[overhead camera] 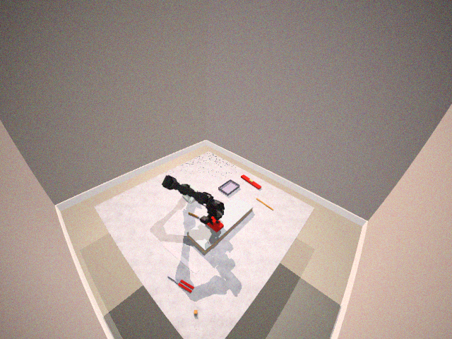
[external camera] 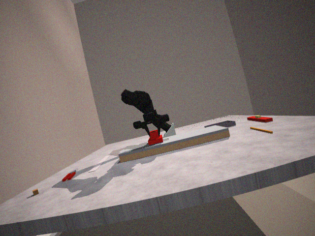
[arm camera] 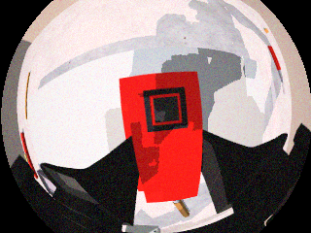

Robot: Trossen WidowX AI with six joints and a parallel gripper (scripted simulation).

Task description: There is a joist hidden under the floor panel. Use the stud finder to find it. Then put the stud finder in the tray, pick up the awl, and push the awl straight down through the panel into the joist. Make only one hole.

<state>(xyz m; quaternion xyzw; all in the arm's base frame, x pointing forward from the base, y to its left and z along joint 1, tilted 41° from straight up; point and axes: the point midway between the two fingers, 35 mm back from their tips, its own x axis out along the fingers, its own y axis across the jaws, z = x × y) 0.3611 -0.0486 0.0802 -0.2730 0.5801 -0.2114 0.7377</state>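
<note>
Right now the grey tray is 41 cm to the left of my gripper tip, 21 cm behind it and 5 cm below it. From my gripper tip the other things lie so: red stud finder (2 cm above, 1 cm ahead); then awl (17 cm behind, 6 cm below, 2 cm to the right); then square indicator (3 cm above, 2 cm ahead).
</note>
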